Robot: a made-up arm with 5 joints.
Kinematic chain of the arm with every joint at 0, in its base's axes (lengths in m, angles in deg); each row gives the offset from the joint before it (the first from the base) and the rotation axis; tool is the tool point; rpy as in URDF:
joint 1: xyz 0.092 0 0.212 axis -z
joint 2: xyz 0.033 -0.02 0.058 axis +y
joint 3: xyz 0.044 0 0.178 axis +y
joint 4: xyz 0.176 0 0.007 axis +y
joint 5: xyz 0.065 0.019 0 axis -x
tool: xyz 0 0 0 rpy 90 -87.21 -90
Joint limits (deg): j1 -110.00..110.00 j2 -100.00..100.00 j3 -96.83..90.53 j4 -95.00..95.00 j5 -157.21..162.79
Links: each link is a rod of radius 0.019 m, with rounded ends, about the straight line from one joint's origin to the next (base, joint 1, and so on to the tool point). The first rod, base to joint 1, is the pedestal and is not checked.
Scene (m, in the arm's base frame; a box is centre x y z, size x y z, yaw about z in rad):
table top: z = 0
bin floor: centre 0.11 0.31 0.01 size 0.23 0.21 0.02 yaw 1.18
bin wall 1: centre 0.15 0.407 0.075 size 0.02 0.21 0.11 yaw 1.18
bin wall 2: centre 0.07 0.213 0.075 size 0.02 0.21 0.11 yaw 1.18
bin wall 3: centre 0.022 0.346 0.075 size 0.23 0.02 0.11 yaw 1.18
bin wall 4: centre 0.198 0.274 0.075 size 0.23 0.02 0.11 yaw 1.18
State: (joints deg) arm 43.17 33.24 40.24 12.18 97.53
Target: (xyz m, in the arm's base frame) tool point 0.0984 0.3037 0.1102
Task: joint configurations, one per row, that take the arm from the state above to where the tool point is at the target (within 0.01 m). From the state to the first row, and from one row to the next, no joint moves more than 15 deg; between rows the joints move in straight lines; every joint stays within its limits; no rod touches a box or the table.
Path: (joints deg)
1: 28.49 32.54 38.39 11.76 97.53
2: 13.80 31.84 36.53 11.35 97.53
3: -0.88 31.13 34.68 10.93 97.53
4: -15.56 30.43 32.83 10.52 97.53
5: -30.25 29.73 30.98 10.10 97.53
6: -44.93 29.03 29.12 9.68 97.53
7: -59.61 28.33 27.27 9.27 97.53
8: -74.30 27.62 25.42 8.85 97.53
9: -88.98 26.92 23.56 8.43 97.53
10: -88.98 36.90 19.09 6.56 97.53
11: -88.98 46.88 14.61 4.68 97.53
12: -88.98 56.86 10.14 2.80 97.53

